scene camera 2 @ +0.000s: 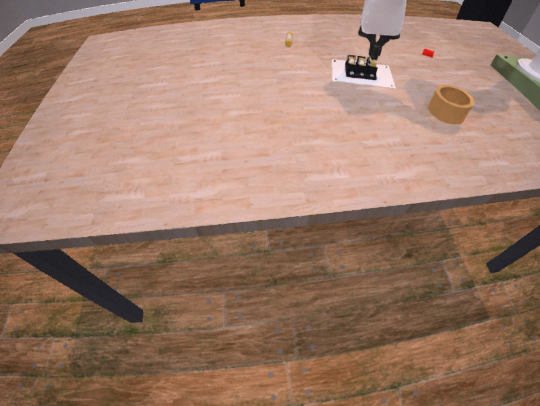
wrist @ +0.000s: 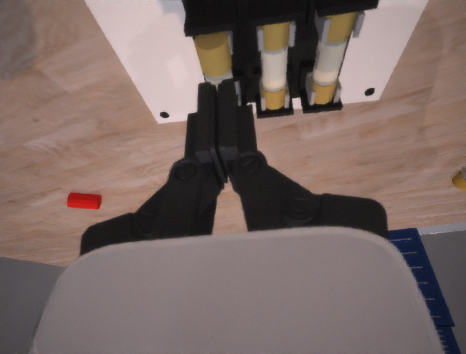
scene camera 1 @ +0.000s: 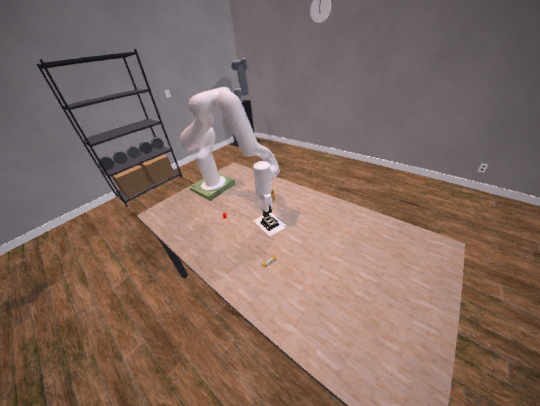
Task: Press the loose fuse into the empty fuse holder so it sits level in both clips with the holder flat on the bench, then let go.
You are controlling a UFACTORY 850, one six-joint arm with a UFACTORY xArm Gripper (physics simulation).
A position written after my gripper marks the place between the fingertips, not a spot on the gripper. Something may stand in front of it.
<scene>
I see my gripper (wrist: 222, 103), a tan ring (scene camera 2: 449, 104) and a yellow-capped fuse (wrist: 213, 51).
The wrist view does not show the tan ring: it is out of frame.
</scene>
